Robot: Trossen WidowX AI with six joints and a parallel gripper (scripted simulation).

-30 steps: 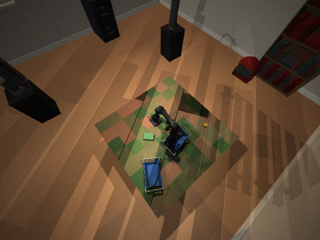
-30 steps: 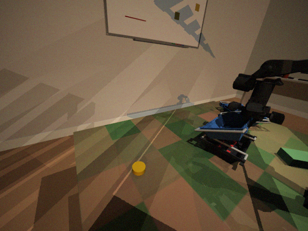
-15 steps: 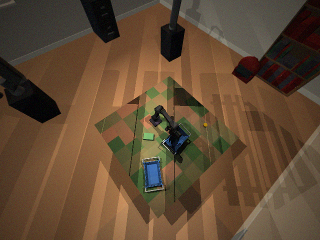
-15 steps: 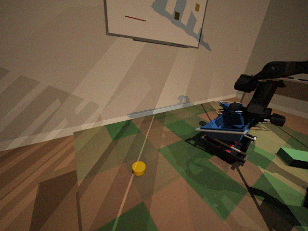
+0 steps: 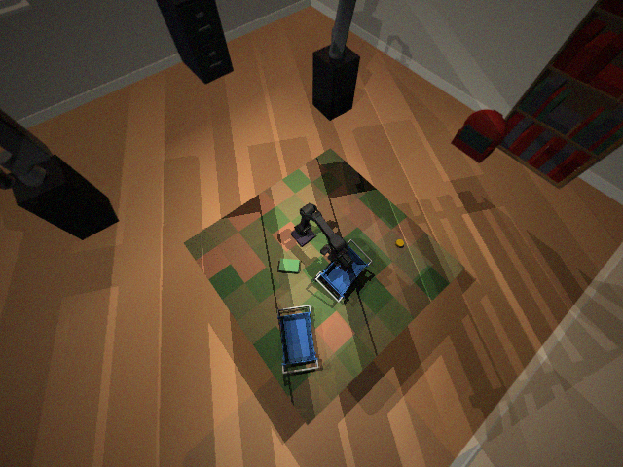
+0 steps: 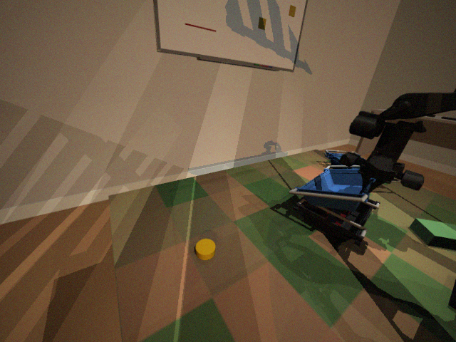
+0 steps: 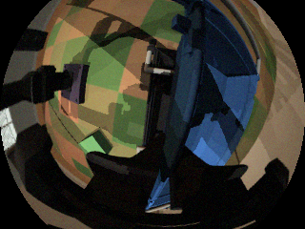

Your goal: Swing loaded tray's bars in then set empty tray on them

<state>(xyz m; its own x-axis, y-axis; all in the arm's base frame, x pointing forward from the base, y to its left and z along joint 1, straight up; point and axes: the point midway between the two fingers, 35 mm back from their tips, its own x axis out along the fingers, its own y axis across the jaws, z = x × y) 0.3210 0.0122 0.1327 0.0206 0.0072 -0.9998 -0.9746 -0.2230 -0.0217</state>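
The blue tray lies 7 cm ahead of my gripper tip and 2 cm to the left of it. Round my gripper tip: yellow disc 46 cm to the left, 12 cm below, 12 cm ahead; green block 21 cm to the right, 18 cm behind, 10 cm below.
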